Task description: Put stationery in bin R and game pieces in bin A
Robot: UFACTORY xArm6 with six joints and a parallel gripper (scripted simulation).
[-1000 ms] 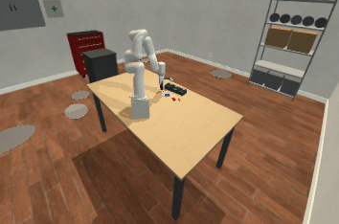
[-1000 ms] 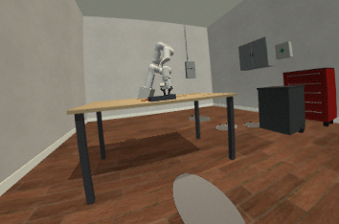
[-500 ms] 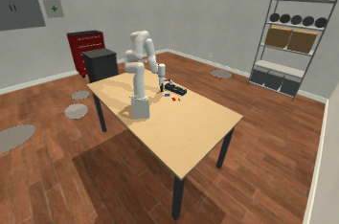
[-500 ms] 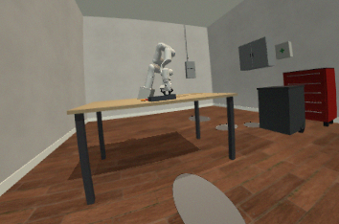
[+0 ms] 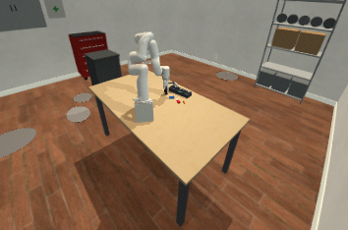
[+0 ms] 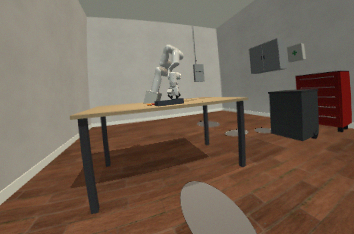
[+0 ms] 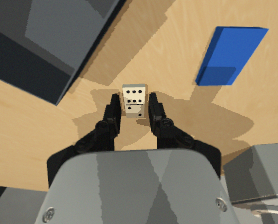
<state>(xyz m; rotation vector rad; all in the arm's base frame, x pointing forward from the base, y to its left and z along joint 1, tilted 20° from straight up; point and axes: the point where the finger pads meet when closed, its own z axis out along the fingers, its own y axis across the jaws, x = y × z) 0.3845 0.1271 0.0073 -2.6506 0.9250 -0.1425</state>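
Now: hand 120 mm short of the green die, 90 mm to the left of it and 10 mm above it. The rest, counted from my hand: red horseshoe magnet: 10 mm behind, 200 mm to the right, 20 mm below; then white piece: 20 mm below; then blue block: 10 mm behind, 100 mm to the right, 20 mm below.
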